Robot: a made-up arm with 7 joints. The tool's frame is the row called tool. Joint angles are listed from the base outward. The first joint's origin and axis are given. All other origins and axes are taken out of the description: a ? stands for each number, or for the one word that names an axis. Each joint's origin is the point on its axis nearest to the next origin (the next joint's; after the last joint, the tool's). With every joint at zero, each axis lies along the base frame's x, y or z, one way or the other. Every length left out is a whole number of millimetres.
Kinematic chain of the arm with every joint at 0, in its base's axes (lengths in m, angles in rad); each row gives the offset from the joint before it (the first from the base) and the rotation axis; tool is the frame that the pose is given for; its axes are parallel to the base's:
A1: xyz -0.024 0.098 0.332 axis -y
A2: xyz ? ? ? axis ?
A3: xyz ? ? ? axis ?
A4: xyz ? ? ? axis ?
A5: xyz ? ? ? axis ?
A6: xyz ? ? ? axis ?
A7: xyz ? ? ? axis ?
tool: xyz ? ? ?
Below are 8 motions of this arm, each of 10 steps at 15 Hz.
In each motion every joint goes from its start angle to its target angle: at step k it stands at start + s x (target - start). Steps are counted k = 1, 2, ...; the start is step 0. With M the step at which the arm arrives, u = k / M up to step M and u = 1 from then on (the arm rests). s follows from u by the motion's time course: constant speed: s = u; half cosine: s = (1 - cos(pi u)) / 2; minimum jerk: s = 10 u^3 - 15 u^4 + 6 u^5.
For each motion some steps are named. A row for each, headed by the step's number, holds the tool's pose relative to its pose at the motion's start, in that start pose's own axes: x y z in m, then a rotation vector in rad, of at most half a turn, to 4 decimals.
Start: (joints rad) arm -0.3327 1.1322 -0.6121 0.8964 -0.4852 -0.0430 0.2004
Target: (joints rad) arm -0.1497 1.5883 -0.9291 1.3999 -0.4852 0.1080 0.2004
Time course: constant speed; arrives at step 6
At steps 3, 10:
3: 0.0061 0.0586 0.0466 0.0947 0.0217 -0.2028
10: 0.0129 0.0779 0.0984 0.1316 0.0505 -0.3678

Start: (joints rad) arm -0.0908 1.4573 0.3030 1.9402 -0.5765 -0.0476 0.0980
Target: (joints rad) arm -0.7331 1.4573 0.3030 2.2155 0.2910 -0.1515 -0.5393
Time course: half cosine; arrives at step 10
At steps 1, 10:
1: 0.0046 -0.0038 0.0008 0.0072 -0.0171 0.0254
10: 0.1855 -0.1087 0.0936 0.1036 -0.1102 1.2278

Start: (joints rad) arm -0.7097 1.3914 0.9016 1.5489 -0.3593 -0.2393 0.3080
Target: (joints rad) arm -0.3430 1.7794 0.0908 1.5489 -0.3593 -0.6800 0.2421
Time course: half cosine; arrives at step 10
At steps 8, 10:
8: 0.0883 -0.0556 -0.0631 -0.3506 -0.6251 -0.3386
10: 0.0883 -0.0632 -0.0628 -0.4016 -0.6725 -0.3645

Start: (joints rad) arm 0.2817 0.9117 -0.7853 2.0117 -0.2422 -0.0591 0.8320
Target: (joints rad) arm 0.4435 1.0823 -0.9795 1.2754 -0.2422 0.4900 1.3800
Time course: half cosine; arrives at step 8
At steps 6, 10:
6: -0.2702 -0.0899 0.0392 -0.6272 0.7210 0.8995
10: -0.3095 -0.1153 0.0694 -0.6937 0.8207 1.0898

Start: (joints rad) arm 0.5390 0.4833 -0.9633 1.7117 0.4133 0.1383 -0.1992
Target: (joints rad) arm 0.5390 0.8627 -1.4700 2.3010 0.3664 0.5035 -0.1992
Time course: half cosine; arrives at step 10
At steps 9, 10:
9: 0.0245 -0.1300 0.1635 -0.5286 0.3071 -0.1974
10: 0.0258 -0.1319 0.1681 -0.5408 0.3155 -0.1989

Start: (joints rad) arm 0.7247 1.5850 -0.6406 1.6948 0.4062 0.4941 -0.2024
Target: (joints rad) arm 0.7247 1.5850 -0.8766 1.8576 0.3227 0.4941 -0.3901
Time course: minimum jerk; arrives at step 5
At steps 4, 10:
4: 0.0111 -0.0966 0.0471 -0.0350 -0.1051 -0.1272
10: 0.0115 -0.1020 0.0508 -0.0374 -0.1126 -0.1331

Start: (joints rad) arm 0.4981 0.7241 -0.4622 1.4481 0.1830 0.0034 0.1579
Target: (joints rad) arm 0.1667 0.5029 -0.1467 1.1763 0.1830 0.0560 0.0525
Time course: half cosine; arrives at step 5
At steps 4, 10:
4: -0.1706 -0.0583 0.0616 0.2001 0.4121 0.3360
10: -0.1886 -0.0683 0.0735 0.2198 0.4637 0.3694

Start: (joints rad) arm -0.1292 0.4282 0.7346 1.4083 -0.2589 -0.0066 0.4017
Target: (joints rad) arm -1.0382 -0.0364 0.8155 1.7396 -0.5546 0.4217 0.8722
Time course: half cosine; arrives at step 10
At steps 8, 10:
8: -0.1875 -0.0774 0.2475 -0.5989 1.0575 0.0039
10: -0.1952 -0.0734 0.2814 -0.6328 1.1777 0.0178

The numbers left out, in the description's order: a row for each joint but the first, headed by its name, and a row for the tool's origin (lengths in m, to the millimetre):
A2: xyz 0.019 0 -0.021, axis +x
A3: xyz 0 -0.002 -0.267, axis +z
A4: xyz 0.019 -0.002 0, axis -y
A5: xyz 0.023 0 -0.369, axis +z
A6: xyz -0.007 -0.004 0, axis +y
A7: xyz 0.015 0 -0.028, axis -x
tool: xyz 0 0.019 0.02

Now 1 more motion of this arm.
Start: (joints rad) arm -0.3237 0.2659 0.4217 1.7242 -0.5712 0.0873 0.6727
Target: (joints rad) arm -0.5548 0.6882 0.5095 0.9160 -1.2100 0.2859 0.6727
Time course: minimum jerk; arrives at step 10
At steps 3, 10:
3: -0.0525 -0.0076 -0.0126 -0.0632 0.2279 -0.0604
10: -0.3214 -0.0082 0.0626 -0.3701 1.3355 -0.4397

